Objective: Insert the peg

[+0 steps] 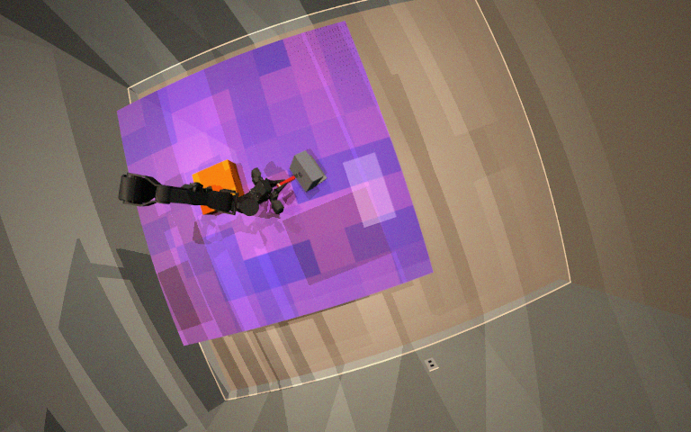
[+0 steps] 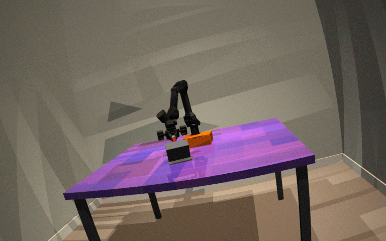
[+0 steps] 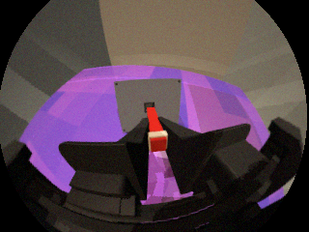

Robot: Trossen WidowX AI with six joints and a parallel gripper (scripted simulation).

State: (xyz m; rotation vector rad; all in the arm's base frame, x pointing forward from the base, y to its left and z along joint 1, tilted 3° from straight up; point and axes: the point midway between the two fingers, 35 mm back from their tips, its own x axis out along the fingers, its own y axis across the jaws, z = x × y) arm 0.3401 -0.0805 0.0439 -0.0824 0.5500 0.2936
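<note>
Right now my gripper tip is 80 mm short of the grey sloped panel, 20 mm to the right of it and 50 mm above it. Also, from my gripper tip: dark red peg (10 mm behind, 10 mm above).
</note>
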